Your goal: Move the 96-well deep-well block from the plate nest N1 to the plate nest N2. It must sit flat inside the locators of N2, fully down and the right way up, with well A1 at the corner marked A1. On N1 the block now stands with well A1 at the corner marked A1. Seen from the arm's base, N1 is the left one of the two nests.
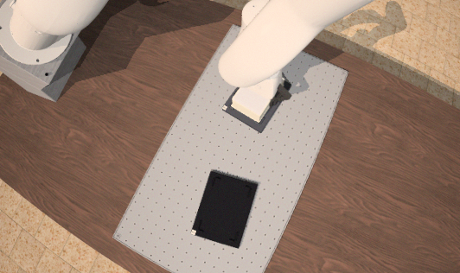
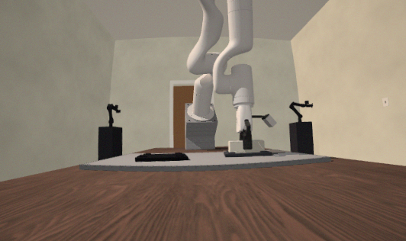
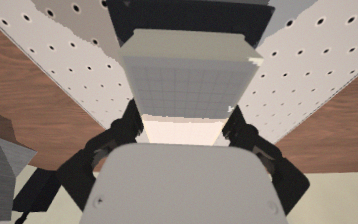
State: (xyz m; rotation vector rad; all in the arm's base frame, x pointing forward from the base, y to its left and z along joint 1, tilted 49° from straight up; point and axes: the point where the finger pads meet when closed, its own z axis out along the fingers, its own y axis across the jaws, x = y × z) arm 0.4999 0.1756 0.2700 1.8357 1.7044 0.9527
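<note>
The cream 96-well deep-well block is right at my hand. From my hand the other things lie so: plate nest N1 (30 mm below); black plate nest N2 (290 mm to the right, 90 mm ahead, 30 mm below).
</note>
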